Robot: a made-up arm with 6 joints.
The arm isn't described. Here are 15 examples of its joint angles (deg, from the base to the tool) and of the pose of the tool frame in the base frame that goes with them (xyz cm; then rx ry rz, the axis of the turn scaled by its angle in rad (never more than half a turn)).
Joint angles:
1: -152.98 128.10 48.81 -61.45 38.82 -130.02
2: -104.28 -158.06 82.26 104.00 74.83 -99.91
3: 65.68 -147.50 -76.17 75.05 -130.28 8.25
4: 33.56 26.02 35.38 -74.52 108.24 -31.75
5: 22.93 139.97 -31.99 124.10 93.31 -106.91
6: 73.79 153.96 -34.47 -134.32 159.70 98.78
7: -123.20 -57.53 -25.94 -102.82 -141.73 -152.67
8: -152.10 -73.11 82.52 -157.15 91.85 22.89
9: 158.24 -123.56 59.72 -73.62 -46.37 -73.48
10: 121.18 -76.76 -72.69 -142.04 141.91 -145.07
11: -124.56 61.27 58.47 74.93 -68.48 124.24
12: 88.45 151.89 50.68 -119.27 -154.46 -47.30
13: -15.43 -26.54 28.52 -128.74 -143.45 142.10
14: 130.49 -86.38 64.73 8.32 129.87 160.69
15: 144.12 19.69 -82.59 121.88 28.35 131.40
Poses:
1: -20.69 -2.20 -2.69 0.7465 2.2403 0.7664
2: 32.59 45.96 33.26 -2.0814 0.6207 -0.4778
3: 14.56 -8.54 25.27 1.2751 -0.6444 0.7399
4: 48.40 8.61 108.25 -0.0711 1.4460 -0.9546
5: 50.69 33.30 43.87 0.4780 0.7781 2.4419
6: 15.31 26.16 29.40 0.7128 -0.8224 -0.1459
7: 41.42 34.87 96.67 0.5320 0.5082 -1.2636
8: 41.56 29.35 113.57 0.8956 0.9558 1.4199
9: 66.46 -41.78 67.48 1.4280 -0.5569 -0.0791
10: 32.17 -31.16 58.88 0.6194 1.0185 2.2953
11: -51.27 -52.32 70.28 -0.7408 -2.1220 1.0217
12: -2.26 3.63 22.55 -0.6917 -0.5504 -2.4184
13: -1.20 9.39 120.78 -0.1714 1.7246 0.6118
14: 21.46 -30.20 91.87 -1.4444 -2.2009 0.3318
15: 26.46 -29.25 117.79 1.7219 -0.8839 0.4400
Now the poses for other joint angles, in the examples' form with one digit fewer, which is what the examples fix.
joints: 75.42 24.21 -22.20 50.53 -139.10 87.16
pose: 13.9 1.0 122.6 0.033 1.762 -0.524
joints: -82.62 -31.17 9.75 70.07 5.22 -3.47
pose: -0.1 39.8 147.9 -0.160 -0.674 0.806
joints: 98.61 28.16 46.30 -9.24 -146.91 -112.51
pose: -7.9 28.8 116.5 1.330 -1.171 0.141
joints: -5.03 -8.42 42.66 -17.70 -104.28 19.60
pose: -1.0 6.2 138.6 -0.791 -1.504 1.392
